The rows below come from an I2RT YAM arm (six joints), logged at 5 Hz.
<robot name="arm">
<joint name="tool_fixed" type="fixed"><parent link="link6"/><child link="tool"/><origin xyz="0 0 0" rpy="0 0 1.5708"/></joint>
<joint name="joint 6" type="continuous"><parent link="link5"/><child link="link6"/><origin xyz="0.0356 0 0.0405" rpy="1.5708 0 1.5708"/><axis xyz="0 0 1"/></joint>
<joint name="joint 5" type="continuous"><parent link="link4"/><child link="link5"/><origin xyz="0.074 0.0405 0.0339" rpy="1.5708 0 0"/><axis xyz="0 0 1"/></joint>
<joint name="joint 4" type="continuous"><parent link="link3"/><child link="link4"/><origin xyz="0.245 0.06 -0.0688"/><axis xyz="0 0 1"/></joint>
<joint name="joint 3" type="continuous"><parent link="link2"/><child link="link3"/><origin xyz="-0.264 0 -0.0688" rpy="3.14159 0 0"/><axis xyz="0 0 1"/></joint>
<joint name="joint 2" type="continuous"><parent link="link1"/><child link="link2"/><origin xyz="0.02 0.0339 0.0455" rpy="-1.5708 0 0"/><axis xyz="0 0 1"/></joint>
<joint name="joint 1" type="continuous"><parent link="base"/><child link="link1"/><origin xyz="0 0 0.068"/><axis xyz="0 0 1"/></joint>
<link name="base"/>
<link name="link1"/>
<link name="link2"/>
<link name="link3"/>
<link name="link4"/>
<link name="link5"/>
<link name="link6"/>
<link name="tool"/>
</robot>
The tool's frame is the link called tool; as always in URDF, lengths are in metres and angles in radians. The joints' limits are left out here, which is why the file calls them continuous.
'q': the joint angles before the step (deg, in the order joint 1, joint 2, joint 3, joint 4, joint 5, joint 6). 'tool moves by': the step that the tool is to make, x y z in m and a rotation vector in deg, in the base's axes. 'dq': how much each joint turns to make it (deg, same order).
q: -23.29 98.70 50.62 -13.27 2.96 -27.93
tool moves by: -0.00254 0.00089 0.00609 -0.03 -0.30 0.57
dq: -0.08 -1.42 -0.08 -1.03 -0.39 -0.52
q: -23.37 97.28 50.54 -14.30 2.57 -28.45
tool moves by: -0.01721 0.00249 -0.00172 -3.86 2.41 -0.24
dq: -0.41 -3.05 -3.82 0.29 3.87 -2.32
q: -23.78 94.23 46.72 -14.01 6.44 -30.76
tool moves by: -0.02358 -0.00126 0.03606 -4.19 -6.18 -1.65
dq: -2.08 -10.80 -3.09 -0.22 0.80 -1.01
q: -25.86 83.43 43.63 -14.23 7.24 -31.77
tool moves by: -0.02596 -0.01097 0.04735 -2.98 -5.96 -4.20
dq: -4.68 -9.99 1.77 -5.07 -0.45 -0.25
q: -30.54 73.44 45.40 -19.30 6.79 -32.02
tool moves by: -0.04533 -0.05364 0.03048 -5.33 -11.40 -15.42
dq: -15.63 -4.78 -0.01 7.23 -2.01 2.08
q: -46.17 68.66 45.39 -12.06 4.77 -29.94
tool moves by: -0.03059 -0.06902 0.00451 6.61 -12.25 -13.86
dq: -14.48 8.49 6.20 4.16 -8.24 11.02
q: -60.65 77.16 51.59 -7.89 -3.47 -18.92
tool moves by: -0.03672 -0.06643 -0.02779 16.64 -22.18 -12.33
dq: -12.31 12.74 5.20 5.32 -15.24 22.64
